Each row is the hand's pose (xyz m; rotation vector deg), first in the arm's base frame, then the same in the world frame.
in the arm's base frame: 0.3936 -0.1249 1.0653 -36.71 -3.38 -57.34
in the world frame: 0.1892 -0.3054 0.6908 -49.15 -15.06 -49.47
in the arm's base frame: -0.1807 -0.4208 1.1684 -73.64 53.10 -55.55
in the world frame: -0.3408 -0.6461 0.8670 -88.39 39.34 -58.11
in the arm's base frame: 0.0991 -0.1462 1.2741 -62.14 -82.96 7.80
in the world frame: -0.1081 -0.3147 0.8965 -68.59 -89.53 24.97
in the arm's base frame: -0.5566 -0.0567 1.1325 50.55 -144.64 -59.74
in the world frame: -0.7630 -0.3648 0.7337 56.59 -143.01 -36.19
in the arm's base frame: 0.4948 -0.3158 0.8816 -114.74 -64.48 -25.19
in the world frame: 0.3246 -0.5207 0.5652 -121.88 -80.19 -14.08
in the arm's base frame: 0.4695 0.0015 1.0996 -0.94 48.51 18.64
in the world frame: 0.2446 -0.1646 0.6903 -19.20 49.41 19.91
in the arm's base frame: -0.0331 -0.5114 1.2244 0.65 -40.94 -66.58
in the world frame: -0.1843 -0.6956 0.9458 -8.38 -50.00 -52.62
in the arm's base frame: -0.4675 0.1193 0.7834 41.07 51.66 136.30
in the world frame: -0.6849 -0.2759 0.3506 30.39 73.01 133.04
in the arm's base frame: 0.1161 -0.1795 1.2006 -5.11 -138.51 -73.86
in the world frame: -0.0833 -0.3633 0.8347 1.79 -146.20 -51.59
